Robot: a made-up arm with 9 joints. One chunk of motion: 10 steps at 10 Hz.
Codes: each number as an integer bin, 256 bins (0 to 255) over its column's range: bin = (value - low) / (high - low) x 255, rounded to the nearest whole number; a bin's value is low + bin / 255 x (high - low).
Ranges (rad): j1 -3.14..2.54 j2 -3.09..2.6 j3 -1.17..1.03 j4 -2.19..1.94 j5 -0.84..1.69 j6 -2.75..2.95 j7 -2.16..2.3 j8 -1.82..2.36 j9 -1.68..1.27
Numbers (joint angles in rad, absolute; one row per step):
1: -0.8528 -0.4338 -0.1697 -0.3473 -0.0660 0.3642 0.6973 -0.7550 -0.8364
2: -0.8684 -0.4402 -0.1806 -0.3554 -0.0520 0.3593 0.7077 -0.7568 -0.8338
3: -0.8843 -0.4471 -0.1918 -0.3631 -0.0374 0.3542 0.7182 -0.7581 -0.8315
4: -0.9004 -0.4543 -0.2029 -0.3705 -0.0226 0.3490 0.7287 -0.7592 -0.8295
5: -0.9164 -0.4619 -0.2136 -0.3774 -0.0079 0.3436 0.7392 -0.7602 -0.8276
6: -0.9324 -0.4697 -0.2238 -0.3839 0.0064 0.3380 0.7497 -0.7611 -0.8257
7: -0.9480 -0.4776 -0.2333 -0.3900 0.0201 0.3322 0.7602 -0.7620 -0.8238
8: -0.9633 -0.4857 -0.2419 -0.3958 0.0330 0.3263 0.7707 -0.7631 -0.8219
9: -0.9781 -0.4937 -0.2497 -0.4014 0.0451 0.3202 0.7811 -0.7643 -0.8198
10: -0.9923 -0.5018 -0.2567 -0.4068 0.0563 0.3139 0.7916 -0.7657 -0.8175
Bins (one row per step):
1: 103 119 116 114 78 139 163 65 73
2: 102 119 115 113 79 139 164 65 73
3: 101 118 113 113 81 139 165 65 73
4: 101 118 112 112 82 139 165 65 74
5: 100 118 111 112 84 138 166 65 74
6: 99 117 110 112 85 138 166 65 74
7: 98 117 109 111 87 138 167 65 74
8: 98 117 108 111 88 138 168 64 74
9: 97 116 107 110 89 137 168 64 74
10: 96 116 106 110 90 137 169 64 75

